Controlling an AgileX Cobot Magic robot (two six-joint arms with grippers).
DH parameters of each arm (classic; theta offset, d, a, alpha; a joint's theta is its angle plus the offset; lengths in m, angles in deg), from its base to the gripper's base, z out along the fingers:
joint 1: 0 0.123 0 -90
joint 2: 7.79 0 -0.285 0
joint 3: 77.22 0 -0.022 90
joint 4: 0 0.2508 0 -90
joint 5: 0 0 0.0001 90
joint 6: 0 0.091 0 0
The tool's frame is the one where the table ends.
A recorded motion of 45 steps. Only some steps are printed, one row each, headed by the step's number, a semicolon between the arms.
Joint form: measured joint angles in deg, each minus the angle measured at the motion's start. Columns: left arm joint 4, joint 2, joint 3, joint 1, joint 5, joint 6; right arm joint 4, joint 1, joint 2, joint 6, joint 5, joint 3.
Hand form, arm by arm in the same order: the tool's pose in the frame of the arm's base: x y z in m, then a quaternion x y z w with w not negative. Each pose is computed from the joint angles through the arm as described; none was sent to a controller.
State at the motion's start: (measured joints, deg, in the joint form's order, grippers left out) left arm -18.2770 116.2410 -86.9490 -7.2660 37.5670 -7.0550; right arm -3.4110 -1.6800 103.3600 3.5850 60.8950 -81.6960
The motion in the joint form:
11: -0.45 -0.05 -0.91 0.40 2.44 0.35; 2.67 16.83 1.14 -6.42 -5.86 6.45
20: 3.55 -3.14 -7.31 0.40 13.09 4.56; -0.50 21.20 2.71 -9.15 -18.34 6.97
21: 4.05 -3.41 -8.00 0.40 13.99 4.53; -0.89 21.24 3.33 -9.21 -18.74 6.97
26: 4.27 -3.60 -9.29 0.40 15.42 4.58; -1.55 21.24 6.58 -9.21 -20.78 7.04
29: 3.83 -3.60 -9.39 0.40 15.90 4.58; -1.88 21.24 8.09 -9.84 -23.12 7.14
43: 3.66 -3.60 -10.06 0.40 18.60 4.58; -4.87 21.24 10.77 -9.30 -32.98 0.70
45: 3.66 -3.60 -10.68 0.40 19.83 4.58; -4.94 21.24 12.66 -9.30 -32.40 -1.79
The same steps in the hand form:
11: 0.4348 -0.0713 0.2016 -0.09581 0.96025 -0.15646 0.21040; 0.3502 0.0938 0.2143 -0.15878 0.98289 0.00441 0.09331
20: 0.4295 -0.0697 0.2489 -0.02045 0.96880 -0.13207 0.20872; 0.3619 0.1238 0.2072 -0.23337 0.95464 -0.00487 0.18487
21: 0.4290 -0.0693 0.2537 -0.01695 0.96907 -0.12920 0.20956; 0.3634 0.1242 0.2033 -0.23651 0.95416 -0.00763 0.18328
26: 0.4290 -0.0694 0.2607 -0.01289 0.96908 -0.12874 0.21012; 0.3699 0.1261 0.1822 -0.24184 0.95474 -0.01225 0.17273
29: 0.4284 -0.0700 0.2610 -0.01386 0.96937 -0.13219 0.20651; 0.3743 0.1275 0.1726 -0.24978 0.95152 -0.01362 0.17900
43: 0.4257 -0.0705 0.2628 -0.01088 0.97276 -0.13359 0.18912; 0.4102 0.1392 0.1908 -0.25863 0.91966 -0.01549 0.29514
45: 0.4250 -0.0707 0.2651 -0.00894 0.97374 -0.13393 0.18390; 0.4187 0.1421 0.1882 -0.25851 0.91959 -0.01643 0.29540

